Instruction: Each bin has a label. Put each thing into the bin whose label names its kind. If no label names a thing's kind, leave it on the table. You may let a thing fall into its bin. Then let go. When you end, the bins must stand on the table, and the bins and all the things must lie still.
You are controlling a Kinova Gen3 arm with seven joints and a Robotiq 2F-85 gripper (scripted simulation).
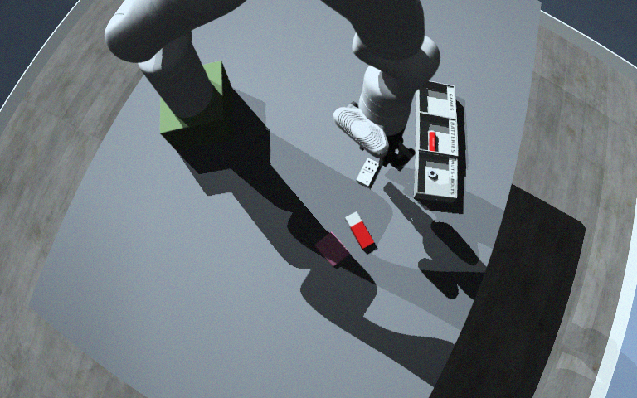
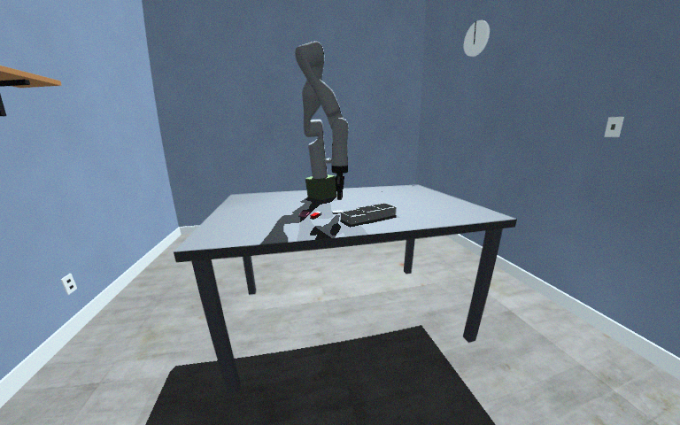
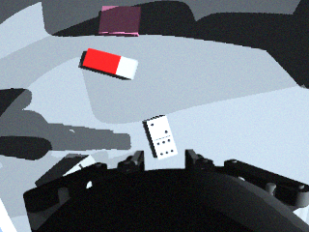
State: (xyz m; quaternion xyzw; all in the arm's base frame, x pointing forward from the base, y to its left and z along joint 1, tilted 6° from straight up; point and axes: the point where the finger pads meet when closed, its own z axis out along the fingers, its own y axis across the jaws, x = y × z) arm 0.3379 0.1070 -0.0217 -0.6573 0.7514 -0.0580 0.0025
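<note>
Now: the white domino 10 mm to the right of my hand and 80 mm below it. Round my hand: red battery 80 mm ahead, 120 mm to the left, 70 mm below; then red-and-white eraser 40 mm ahead, 110 mm to the right, 80 mm below; then nut 110 mm ahead, 60 mm to the left, 70 mm below.
</note>
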